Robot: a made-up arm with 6 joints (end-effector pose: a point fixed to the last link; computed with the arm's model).
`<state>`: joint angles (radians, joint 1 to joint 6).
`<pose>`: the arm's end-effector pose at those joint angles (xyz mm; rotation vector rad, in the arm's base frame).
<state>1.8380 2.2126 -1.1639 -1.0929 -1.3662 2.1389</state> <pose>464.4 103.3 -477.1 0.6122 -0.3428 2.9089</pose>
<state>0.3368 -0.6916 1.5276 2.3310 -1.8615 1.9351</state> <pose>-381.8 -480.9 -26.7 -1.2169 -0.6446 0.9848</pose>
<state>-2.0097 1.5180 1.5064 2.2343 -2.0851 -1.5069</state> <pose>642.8 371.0 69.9 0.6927 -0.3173 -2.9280</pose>
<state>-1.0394 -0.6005 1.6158 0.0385 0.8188 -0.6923</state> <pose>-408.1 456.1 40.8 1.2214 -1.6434 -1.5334</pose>
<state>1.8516 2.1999 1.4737 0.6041 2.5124 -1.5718</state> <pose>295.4 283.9 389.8 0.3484 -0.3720 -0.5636</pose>
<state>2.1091 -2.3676 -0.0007 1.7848 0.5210 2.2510</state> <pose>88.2 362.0 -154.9 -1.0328 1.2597 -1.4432</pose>
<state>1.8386 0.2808 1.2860 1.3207 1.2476 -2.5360</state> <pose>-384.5 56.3 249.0 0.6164 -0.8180 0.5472</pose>
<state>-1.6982 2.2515 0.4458 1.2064 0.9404 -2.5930</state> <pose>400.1 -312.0 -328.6 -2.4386 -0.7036 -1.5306</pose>
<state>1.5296 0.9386 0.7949 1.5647 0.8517 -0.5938</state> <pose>-57.3 331.9 546.8 -1.5161 0.3340 -0.4140</pose>
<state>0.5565 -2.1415 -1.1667 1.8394 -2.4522 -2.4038</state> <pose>-72.2 276.8 -127.5 -1.1886 0.1170 -1.5605</pose>
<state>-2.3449 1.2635 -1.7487 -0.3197 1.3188 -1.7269</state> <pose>205.2 -240.2 264.5 2.6420 0.4930 0.0969</pose>
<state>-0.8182 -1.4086 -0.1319 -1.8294 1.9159 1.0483</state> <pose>169.4 -152.5 579.9 -0.5950 -0.2959 2.9920</pose>
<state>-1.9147 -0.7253 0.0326 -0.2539 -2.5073 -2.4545</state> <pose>49.8 -271.6 -577.3 -1.6153 -0.5783 -2.0238</pose>
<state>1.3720 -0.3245 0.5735 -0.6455 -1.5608 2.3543</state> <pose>-446.2 210.9 660.0 1.1568 1.1896 -0.5948</pose>
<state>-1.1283 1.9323 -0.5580 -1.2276 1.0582 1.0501</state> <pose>159.7 -410.9 8.6 0.7622 -0.7726 0.3447</pose>
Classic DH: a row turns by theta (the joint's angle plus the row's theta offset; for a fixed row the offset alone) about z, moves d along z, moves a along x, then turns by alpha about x. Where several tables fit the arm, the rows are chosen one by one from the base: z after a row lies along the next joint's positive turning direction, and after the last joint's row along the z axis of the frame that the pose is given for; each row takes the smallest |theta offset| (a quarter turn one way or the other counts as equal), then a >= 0, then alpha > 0; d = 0 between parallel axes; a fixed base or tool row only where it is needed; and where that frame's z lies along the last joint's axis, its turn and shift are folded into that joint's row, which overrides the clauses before.
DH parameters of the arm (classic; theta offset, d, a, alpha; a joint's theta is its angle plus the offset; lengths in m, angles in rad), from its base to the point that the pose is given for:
base (fixed): -1.5708 0.075 0 1.5708
joint 1: 0 -0.14 0.081 -1.5708
joint 2: -1.5708 -0.095 0.088 -1.5708
joint 3: -1.3105 0 0.3653 3.1416
joint 4: -1.3105 -0.259 -0.12 1.5708
joint 5: -1.5708 -0.141 0.071 -1.5708
joint 6: 0 0.355 0.009 -1.5708
tool (fixed): 1.5708 0.054 0 0

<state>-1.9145 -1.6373 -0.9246 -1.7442 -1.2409 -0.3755</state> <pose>-490.1 -334.2 -157.7 1.4435 0.1939 -0.3656</pose>
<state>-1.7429 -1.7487 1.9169 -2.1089 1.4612 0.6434</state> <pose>274.2 416.3 313.0 -0.3074 -2.1752 -2.0153</pose>
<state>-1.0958 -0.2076 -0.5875 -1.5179 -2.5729 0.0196</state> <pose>206.5 -878.8 -20.8 -0.4936 -1.2153 1.5829</pose>
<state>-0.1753 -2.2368 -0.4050 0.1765 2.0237 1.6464</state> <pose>30.8 -366.8 259.1 -0.9393 -2.1077 0.7039</pose>
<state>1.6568 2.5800 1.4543 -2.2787 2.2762 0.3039</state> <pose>612.6 -438.1 554.6 1.5156 1.3830 -1.2560</pose>
